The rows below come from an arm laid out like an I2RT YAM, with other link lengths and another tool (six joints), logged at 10 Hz.
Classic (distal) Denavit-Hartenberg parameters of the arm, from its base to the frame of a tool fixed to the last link. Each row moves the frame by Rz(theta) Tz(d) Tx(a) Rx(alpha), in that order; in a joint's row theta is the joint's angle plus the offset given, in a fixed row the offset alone. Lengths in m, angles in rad.
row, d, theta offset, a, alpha
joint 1, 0.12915, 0, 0.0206, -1.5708
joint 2, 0, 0, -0.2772, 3.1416
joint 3, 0, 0.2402, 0.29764, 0
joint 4, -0.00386, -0.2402, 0.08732, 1.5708
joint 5, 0.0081, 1.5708, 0, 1.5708
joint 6, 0.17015, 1.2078, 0.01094, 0.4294
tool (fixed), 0.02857, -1.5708, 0, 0
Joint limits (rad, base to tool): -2.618..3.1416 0..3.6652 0..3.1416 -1.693..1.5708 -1.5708..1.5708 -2.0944..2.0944
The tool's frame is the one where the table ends.
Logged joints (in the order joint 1, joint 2, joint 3, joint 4, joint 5, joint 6), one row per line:
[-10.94, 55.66, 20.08, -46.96, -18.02, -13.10]
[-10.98, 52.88, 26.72, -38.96, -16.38, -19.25]
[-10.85, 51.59, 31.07, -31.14, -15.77, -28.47]
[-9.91, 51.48, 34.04, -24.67, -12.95, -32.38]
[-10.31, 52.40, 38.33, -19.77, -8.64, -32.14]
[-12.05, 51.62, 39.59, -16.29, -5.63, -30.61]
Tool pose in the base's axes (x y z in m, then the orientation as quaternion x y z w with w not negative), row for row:
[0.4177, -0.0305, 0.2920, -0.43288, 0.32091, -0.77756, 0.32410]
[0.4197, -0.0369, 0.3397, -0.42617, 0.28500, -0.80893, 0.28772]
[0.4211, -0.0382, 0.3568, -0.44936, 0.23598, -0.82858, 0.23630]
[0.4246, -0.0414, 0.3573, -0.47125, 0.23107, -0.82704, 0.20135]
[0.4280, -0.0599, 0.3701, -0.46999, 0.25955, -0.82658, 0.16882]
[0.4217, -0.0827, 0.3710, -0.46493, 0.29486, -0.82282, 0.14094]
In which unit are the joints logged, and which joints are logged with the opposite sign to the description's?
The joints are logged in degrees. Opposite sign: joint 4.
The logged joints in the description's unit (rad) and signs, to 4 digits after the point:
[-0.1909, 0.9715, 0.3505, 0.8196, -0.3145, -0.2286]
[-0.1916, 0.9229, 0.4664, 0.6800, -0.2859, -0.3360]
[-0.1894, 0.9004, 0.5423, 0.5435, -0.2752, -0.4969]
[-0.1730, 0.8985, 0.5941, 0.4306, -0.2260, -0.5651]
[-0.1799, 0.9146, 0.6690, 0.3451, -0.1508, -0.5609]
[-0.2103, 0.9009, 0.6910, 0.2843, -0.0983, -0.5342]

